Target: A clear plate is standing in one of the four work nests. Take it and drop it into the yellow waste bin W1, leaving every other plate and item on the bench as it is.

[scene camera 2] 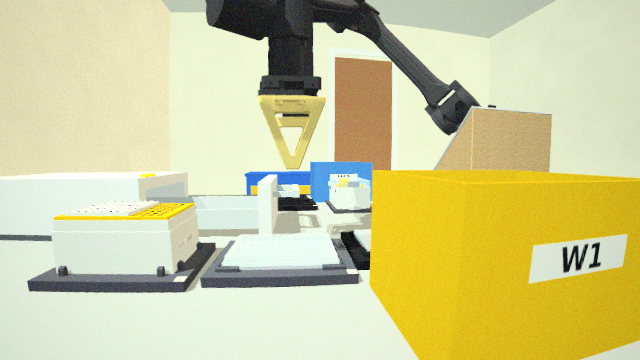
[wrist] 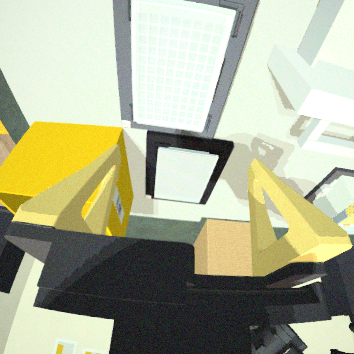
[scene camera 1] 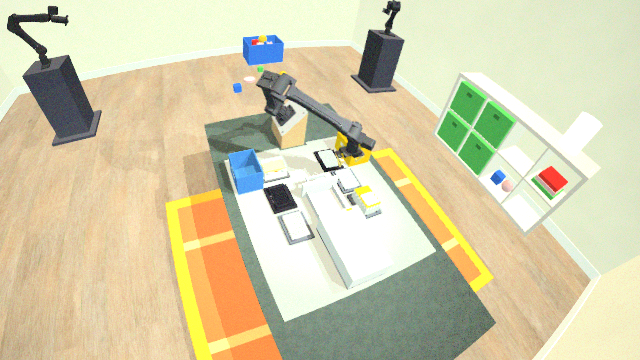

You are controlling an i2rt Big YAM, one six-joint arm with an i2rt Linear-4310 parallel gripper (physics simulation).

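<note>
The clear plate with a grid of wells lies flat in a dark grey nest. My gripper is open and empty, its yellow fingers wide apart. It hangs above the bench; in the wrist view the plate lies beyond the fingertips, at the top. The yellow bin W1 stands beside the nests, behind the left finger in the wrist view. A black nest with a smooth pale plate lies between the fingertips in the wrist view, well below them.
A tip box with a yellow top stands beside the clear plate. A long white device has an upright front panel near the nest. A blue bin, a black item and another pale plate stand farther off.
</note>
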